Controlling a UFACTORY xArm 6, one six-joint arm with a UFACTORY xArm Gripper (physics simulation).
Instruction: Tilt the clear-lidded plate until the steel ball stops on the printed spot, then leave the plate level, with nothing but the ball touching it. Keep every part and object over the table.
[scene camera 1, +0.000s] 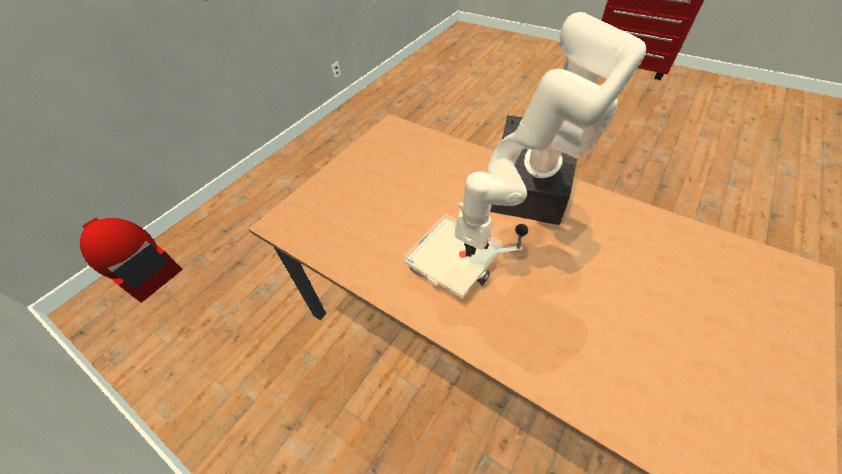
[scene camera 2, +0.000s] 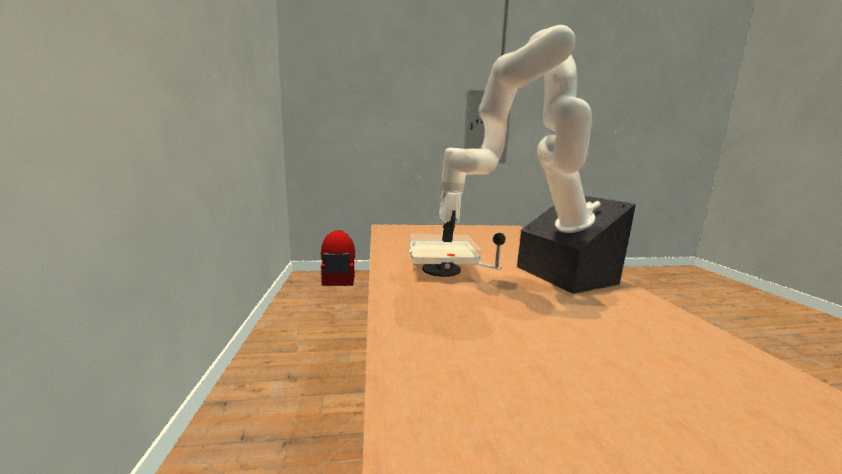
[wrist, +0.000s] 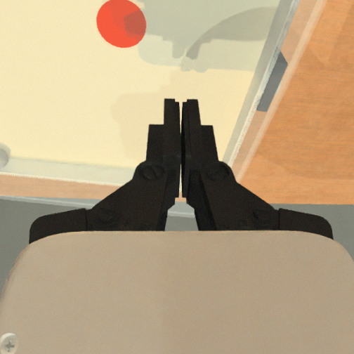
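Observation:
The clear-lidded plate (scene camera 1: 438, 259) (scene camera 2: 443, 260) (wrist: 55, 95) is cream inside, with low pale walls. It looks close to level in scene camera 2, but a slight tilt is hard to judge. The red printed spot (scene camera 1: 462, 254) (scene camera 2: 450, 254) (wrist: 112, 24) lies inside. A grey rounded shape, apparently the steel ball (wrist: 3, 156), shows in part at the wrist view's left edge, beside the near wall and away from the spot. I cannot make it out in the scene views. My gripper (scene camera 1: 469, 253) (scene camera 2: 447, 240) (wrist: 179, 121) is shut and empty, over the plate beside the spot; contact with the lid is unclear.
A round black base (scene camera 2: 440, 270) supports the plate on the table (scene camera 1: 677, 329) (scene camera 2: 530, 382). A black knob (scene camera 1: 521, 229) (scene camera 2: 499, 239) stands on a thin post on an arm reaching from the plate toward my robot's black pedestal (scene camera 1: 530, 206) (scene camera 2: 547, 262). The table's edge (scene camera 1: 377, 306) lies beyond the plate.

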